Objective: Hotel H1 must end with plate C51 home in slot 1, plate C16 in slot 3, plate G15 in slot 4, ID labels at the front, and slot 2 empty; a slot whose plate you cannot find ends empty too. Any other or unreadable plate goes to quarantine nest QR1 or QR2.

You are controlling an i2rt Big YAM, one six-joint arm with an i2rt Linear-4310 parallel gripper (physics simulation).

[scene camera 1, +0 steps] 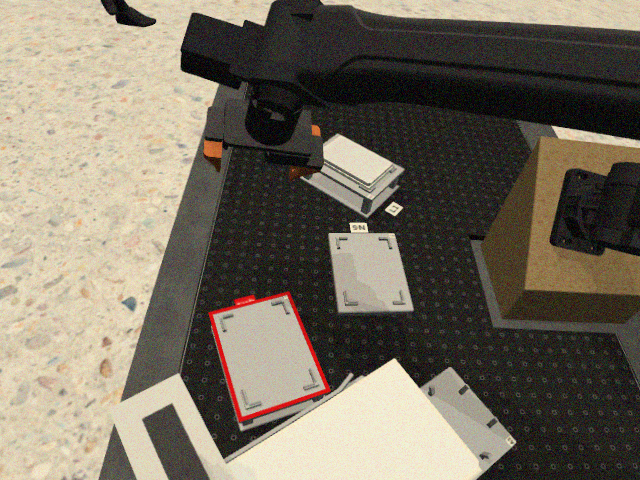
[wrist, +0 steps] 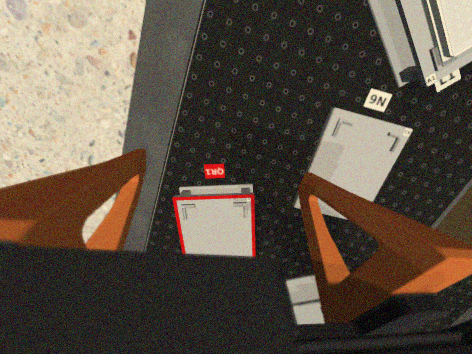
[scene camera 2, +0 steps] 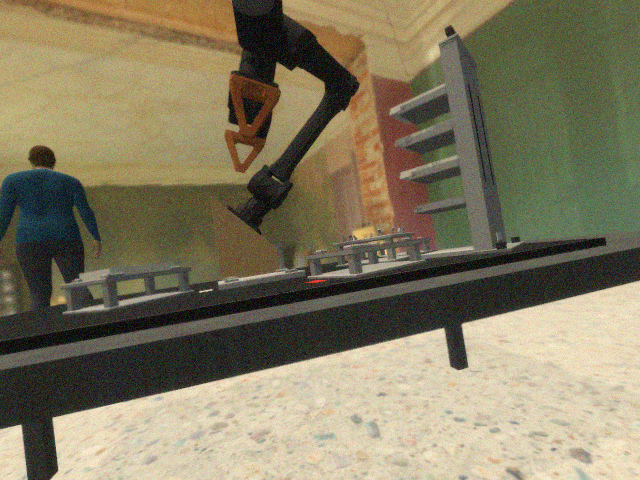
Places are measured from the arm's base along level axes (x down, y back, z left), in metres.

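Pixels of known places: gripper, fingertip midpoint: [scene camera 1: 255, 172] [wrist: 230, 170] [scene camera 2: 243, 156]; arm's base at its link origin: [scene camera 1: 582, 212] [scene camera 2: 242, 224].
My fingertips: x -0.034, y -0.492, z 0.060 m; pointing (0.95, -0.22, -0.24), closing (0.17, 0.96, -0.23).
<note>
For each thing: its top centre in the pictures, then the offset to it from my fingertips. "spot": a spot on its surface instead.
- cream plate at its top centre: [scene camera 1: 354, 158] [scene camera 2: 130, 267] dx +0.133, dy +0.143, dz -0.232 m
- large cream slab at its top centre: [scene camera 1: 357, 467] [scene camera 2: 424, 102] dx -0.133, dy +0.136, dz +0.385 m
- Red-edged nest QR1 at its top centre: [scene camera 1: 266, 348] [wrist: 217, 243] [scene camera 2: 362, 243] dx +0.151, dy +0.049, dz +0.175 m
- empty low grey nest at its top centre: [scene camera 1: 369, 267] [wrist: 351, 172] [scene camera 2: 259, 273] dx +0.179, dy +0.187, dz -0.010 m
- upside-down N6 label at a spot on its surface: [wrist: 378, 100] spot: dx +0.197, dy +0.169, dz -0.114 m
My gripper [scene camera 1: 256, 170] [scene camera 2: 246, 152] [wrist: 230, 170] is open and empty, high above the table near its left edge in scene camera 1, left of the L1 stand. A cream plate [scene camera 1: 359, 160] [wrist: 457, 25] lies flat on that raised stand [scene camera 1: 338, 195] [scene camera 2: 111, 304]; I can read no ID on it. Hotel H1 [scene camera 2: 475, 160] has four stacked shelves in scene camera 2; plate labels there are unreadable. A large cream slab [scene camera 1: 351, 428] shows at its top in scene camera 1. Red-edged nest QR1 [scene camera 1: 268, 356] [wrist: 217, 225] is empty. QR2 is not identifiable.
The empty low grey nest [scene camera 1: 369, 273] [wrist: 365, 155] has an upside-down N6 label [wrist: 378, 100]. Another grey nest [scene camera 1: 465, 408] is partly under the cream slab. The brown arm pedestal [scene camera 1: 537, 248] [scene camera 2: 237, 242] stands beyond N6. A person [scene camera 2: 46, 206] stands behind the table.
</note>
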